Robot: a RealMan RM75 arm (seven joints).
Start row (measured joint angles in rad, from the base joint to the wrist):
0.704, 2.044, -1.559, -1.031, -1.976, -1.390, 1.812
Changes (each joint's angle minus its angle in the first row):
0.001, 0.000, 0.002, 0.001, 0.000, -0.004, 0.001
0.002, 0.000, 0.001, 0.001, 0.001, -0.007, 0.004
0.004, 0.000, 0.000, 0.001, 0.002, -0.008, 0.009
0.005, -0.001, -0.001, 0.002, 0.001, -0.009, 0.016
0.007, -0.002, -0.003, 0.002, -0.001, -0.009, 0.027
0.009, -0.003, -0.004, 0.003, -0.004, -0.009, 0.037
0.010, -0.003, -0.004, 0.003, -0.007, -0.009, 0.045
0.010, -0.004, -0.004, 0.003, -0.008, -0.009, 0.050
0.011, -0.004, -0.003, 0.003, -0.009, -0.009, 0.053
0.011, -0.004, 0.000, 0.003, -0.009, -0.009, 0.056
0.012, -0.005, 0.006, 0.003, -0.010, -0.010, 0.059
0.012, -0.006, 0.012, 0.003, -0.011, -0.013, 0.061
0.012, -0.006, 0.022, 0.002, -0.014, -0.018, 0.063
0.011, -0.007, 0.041, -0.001, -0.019, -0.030, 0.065
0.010, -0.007, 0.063, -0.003, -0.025, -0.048, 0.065
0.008, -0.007, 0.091, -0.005, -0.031, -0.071, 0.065
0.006, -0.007, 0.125, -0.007, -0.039, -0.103, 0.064
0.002, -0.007, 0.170, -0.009, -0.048, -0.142, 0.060
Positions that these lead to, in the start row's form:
0.705, 2.044, -1.557, -1.030, -1.976, -1.394, 1.813
0.706, 2.044, -1.558, -1.030, -1.975, -1.397, 1.816
0.708, 2.044, -1.559, -1.030, -1.974, -1.398, 1.821
0.709, 2.043, -1.560, -1.029, -1.975, -1.399, 1.828
0.711, 2.042, -1.562, -1.029, -1.977, -1.399, 1.839
0.713, 2.041, -1.563, -1.028, -1.980, -1.399, 1.849
0.714, 2.041, -1.563, -1.028, -1.983, -1.399, 1.857
0.714, 2.040, -1.563, -1.028, -1.984, -1.399, 1.862
0.715, 2.040, -1.562, -1.028, -1.985, -1.399, 1.865
0.715, 2.040, -1.559, -1.028, -1.985, -1.399, 1.868
0.716, 2.039, -1.553, -1.028, -1.986, -1.400, 1.871
0.716, 2.038, -1.547, -1.028, -1.987, -1.403, 1.873
0.716, 2.038, -1.537, -1.029, -1.990, -1.408, 1.875
0.715, 2.037, -1.518, -1.032, -1.995, -1.420, 1.877
0.714, 2.037, -1.496, -1.034, -2.001, -1.438, 1.877
0.712, 2.037, -1.468, -1.036, -2.007, -1.461, 1.877
0.710, 2.037, -1.434, -1.038, -2.015, -1.493, 1.876
0.706, 2.037, -1.389, -1.040, -2.024, -1.532, 1.872

